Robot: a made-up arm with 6 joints.
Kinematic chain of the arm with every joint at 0, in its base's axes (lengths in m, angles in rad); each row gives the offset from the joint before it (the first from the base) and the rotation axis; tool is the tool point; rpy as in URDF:
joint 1: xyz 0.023 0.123 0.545 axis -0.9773 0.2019 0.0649
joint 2: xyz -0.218 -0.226 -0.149 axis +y
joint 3: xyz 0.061 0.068 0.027 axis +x
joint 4: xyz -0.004 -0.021 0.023 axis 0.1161 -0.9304 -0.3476
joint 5: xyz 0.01 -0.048 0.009 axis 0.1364 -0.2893 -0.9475
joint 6: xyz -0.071 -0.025 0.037 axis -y
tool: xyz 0.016 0.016 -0.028 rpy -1.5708 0 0
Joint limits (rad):
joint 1: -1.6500..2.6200
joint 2: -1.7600..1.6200
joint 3: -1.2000..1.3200
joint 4: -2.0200..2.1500
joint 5: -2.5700..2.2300
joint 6: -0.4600..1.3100
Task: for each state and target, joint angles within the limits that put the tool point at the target. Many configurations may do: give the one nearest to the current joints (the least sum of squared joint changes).
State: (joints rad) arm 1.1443 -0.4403 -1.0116 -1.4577 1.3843 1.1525
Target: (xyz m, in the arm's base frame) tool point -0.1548 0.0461 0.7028
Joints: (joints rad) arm 1.1676 -0.7081 -0.7655 -1.4125 1.3603 1.0066
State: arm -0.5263 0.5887 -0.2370 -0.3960 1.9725 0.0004
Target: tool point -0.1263 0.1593 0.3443
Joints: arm -1.1355 -0.1856 -0.5304 -0.4252 1.4594 -0.1718
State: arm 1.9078 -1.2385 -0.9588 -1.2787 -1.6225 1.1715
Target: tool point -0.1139 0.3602 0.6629
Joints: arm 2.6200 -1.0609 -0.6284 -1.0730 -1.3853 1.3100
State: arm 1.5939 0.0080 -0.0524 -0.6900 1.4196 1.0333
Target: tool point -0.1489 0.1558 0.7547
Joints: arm 1.7797 -0.5799 -0.5004 -0.5732 1.3415 1.2942
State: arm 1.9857 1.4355 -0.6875 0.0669 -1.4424 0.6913
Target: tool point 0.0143 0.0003 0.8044
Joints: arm 1.8735 1.2699 -0.6808 -0.1831 -1.6024 0.1393
